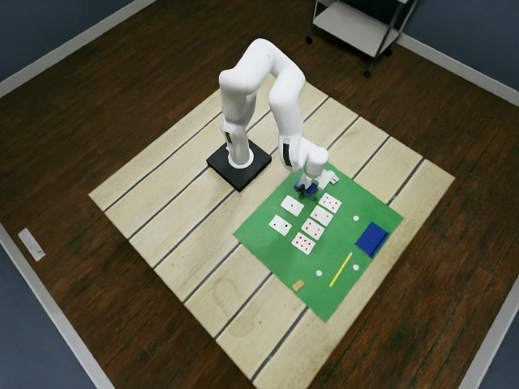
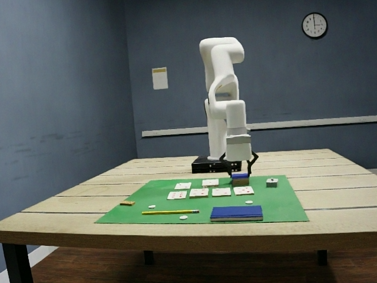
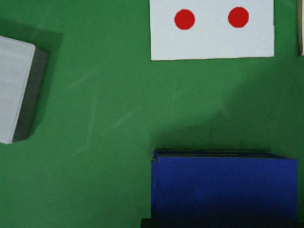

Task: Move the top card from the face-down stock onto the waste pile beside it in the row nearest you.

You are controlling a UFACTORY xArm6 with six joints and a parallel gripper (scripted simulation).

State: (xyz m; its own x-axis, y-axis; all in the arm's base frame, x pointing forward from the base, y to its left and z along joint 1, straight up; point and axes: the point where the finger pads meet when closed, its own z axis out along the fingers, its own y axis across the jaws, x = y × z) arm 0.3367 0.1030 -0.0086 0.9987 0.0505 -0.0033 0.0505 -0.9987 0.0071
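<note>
Right now my hand is 230 mm to the left of the face-up card, 40 mm above it and 30 mm short of it. From my hand the other things lie so: yellow pencil (350 mm ahead, 210 mm to the right, 40 mm below); green mat (160 mm ahead, 110 mm to the right, 50 mm below); grey block (120 mm to the left, 70 mm ahead, 20 mm below).
</note>
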